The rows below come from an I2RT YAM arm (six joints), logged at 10 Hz.
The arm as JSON. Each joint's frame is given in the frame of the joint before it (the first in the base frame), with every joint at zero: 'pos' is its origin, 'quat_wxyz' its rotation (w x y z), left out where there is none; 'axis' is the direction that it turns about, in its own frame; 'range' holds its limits. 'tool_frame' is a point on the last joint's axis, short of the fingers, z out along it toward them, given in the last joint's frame.
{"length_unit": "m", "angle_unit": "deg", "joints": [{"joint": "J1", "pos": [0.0, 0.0, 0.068], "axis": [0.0, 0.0, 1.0], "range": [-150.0, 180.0]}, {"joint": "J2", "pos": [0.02, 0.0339, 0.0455], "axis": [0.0, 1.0, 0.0], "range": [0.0, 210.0]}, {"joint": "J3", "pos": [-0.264, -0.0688, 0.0], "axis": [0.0, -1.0, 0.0], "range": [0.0, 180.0]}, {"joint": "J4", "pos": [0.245, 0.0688, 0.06], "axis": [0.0, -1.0, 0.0], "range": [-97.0, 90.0]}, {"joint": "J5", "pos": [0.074, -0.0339, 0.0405], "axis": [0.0, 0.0, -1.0], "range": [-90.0, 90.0]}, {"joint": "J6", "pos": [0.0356, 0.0, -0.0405], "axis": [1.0, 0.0, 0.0], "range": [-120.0, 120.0]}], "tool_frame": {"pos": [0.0, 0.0, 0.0], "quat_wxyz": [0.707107, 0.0, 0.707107, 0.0]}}
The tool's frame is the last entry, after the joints.
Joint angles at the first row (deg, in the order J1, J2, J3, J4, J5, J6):
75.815, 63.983, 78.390, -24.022, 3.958, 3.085
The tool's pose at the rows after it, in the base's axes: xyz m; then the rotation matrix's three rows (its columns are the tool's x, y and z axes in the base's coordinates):
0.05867, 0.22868, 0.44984; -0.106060, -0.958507, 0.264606; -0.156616, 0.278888, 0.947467; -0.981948, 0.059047, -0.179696
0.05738, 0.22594, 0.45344; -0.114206, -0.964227, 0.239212; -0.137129, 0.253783, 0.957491; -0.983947, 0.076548, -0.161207
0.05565, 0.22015, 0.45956; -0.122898, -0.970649, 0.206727; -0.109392, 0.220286, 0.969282; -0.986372, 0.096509, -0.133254
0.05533, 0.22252, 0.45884; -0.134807, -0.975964, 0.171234; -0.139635, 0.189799, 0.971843; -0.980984, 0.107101, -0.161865
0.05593, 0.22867, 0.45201; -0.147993, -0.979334, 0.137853; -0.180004, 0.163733, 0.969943; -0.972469, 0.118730, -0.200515
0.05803, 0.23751, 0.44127; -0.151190, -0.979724, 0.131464; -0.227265, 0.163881, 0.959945; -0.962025, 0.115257, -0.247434
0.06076, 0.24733, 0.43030; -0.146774, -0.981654, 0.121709; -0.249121, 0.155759, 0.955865; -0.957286, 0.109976, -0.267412
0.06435, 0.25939, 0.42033; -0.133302, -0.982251, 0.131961; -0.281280, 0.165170, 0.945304; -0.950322, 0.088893, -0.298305
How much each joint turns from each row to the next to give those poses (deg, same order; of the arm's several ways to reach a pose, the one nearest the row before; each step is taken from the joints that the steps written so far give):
0.007, 0.300, 0.073, -0.513, -2.555, 0.612
-0.111, -0.476, 0.176, 0.426, -1.662, 0.709
-0.292, -0.901, 0.382, 0.329, -2.260, 0.843
-0.100, 0.787, 1.001, -1.895, -2.107, 0.221
-0.044, 1.055, -0.159, -1.083, -1.875, 0.155
0.023, 1.415, -0.711, -0.658, -0.187, -0.509
-0.116, 1.312, -1.484, 1.583, -0.596, -0.595
0.016, 2.155, -0.364, 0.686, 0.742, -1.231

